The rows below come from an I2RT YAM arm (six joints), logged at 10 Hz.
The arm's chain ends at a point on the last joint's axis. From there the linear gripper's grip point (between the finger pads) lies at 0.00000 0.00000 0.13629 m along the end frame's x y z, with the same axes.
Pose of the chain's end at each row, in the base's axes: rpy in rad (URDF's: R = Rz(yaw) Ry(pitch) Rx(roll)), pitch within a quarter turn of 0, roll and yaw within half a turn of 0; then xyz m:
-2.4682 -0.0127 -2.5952 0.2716 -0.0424 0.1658
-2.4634 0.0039 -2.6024 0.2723 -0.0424 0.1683
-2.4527 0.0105 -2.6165 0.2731 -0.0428 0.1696
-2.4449 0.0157 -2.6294 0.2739 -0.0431 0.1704
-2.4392 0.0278 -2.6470 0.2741 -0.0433 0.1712
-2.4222 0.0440 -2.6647 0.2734 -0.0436 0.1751
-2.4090 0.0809 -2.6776 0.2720 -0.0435 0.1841
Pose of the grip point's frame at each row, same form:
-2.4682 -0.0127 -2.5952 0.3146 -0.1157 0.0593
-2.4634 0.0039 -2.6024 0.3166 -0.1156 0.0622
-2.4527 0.0105 -2.6165 0.3175 -0.1172 0.0644
-2.4449 0.0157 -2.6294 0.3182 -0.1185 0.0659
-2.4392 0.0278 -2.6470 0.3184 -0.1194 0.0672
-2.4222 0.0440 -2.6647 0.3186 -0.1213 0.0727
-2.4090 0.0809 -2.6776 0.3201 -0.1213 0.0831

